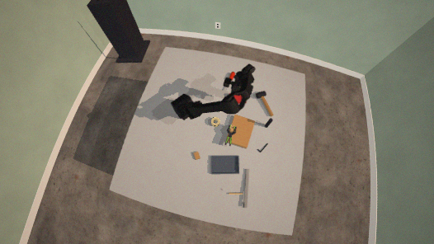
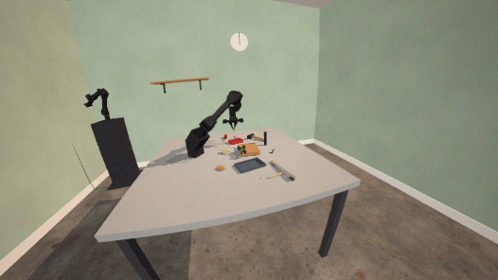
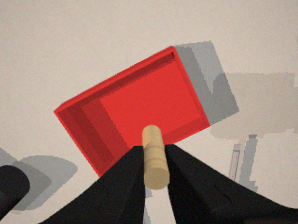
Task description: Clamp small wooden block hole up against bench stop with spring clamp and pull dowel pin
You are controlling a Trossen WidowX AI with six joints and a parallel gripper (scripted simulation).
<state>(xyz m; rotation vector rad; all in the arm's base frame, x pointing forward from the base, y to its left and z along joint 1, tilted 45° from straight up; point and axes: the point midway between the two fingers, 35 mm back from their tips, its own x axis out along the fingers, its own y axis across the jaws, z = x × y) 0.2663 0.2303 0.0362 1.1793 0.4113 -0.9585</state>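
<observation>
Now: hand 160 mm above the red tray, 20 mm to the right of it and 20 mm short of it. From my hand the other things lie so: grey bolt 160 mm below, 100 mm to the right, 100 mm behind; then dowel pin 40 mm below; then bench stop 220 mm to the right, 120 mm below, 20 mm behind.
</observation>
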